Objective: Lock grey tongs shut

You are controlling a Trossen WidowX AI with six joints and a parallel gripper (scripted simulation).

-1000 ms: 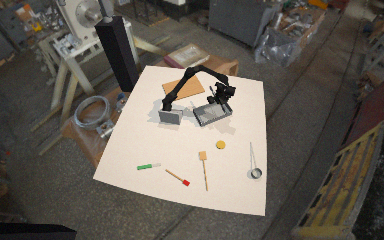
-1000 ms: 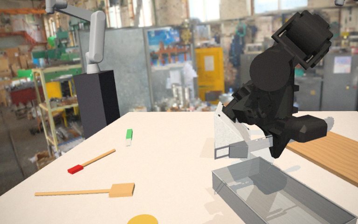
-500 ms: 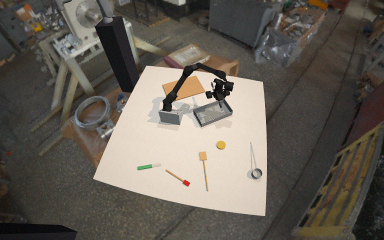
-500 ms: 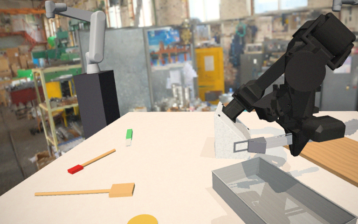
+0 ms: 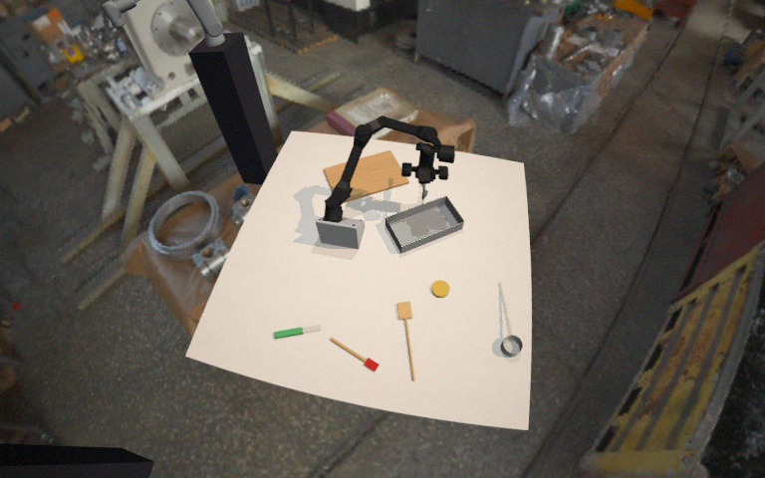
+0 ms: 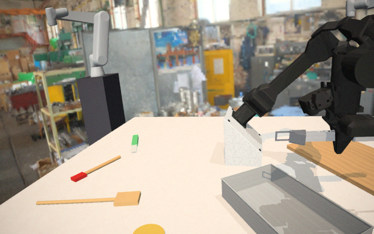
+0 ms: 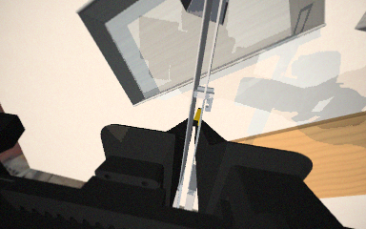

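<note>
Right now my gripper tip is 2 cm to the left of the small yellow mark and 4 cm below it. The rest, counted from my gripper tip: wooden board: 28 cm behind, 15 cm to the left, 14 cm below; then yellow disc: 13 cm ahead, 39 cm to the right, 14 cm below; then grey roasting tin: 3 cm ahead, 11 cm to the right, 12 cm below.
</note>
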